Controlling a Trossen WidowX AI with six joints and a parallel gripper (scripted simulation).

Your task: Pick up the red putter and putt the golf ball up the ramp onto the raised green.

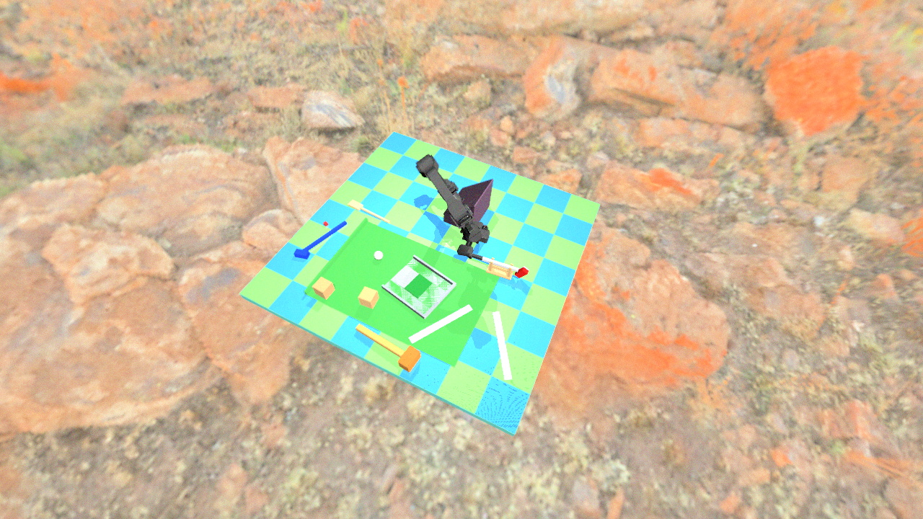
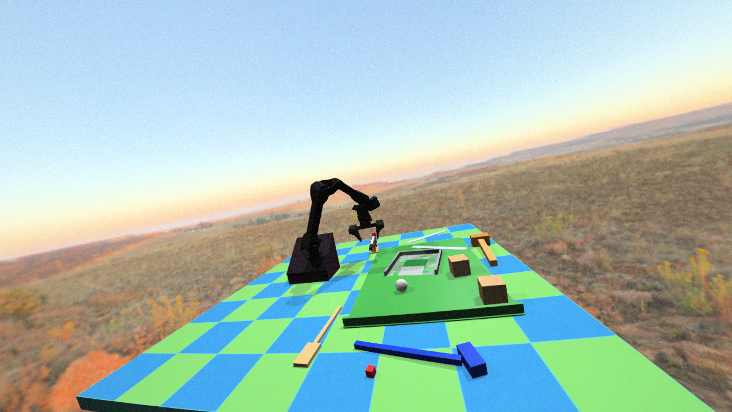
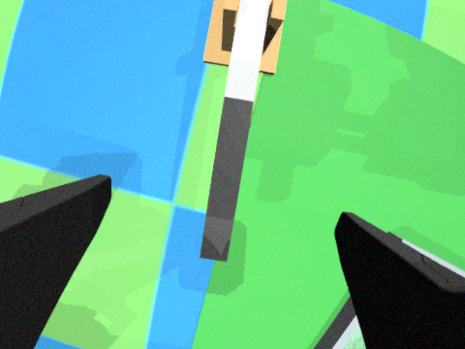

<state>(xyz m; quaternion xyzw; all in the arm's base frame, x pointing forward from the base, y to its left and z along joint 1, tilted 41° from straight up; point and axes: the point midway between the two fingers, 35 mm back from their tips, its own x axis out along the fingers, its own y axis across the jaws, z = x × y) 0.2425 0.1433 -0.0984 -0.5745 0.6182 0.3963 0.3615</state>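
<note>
The red putter is 120 mm to the left of my gripper tip, 40 mm below it and 10 mm behind it. Also, from my gripper tip: green mat 240 mm to the right, 240 mm ahead, 100 mm below; then small wooden stand 130 mm to the left, 60 mm below; then white golf ball 420 mm to the right, 150 mm ahead, 80 mm below.
</note>
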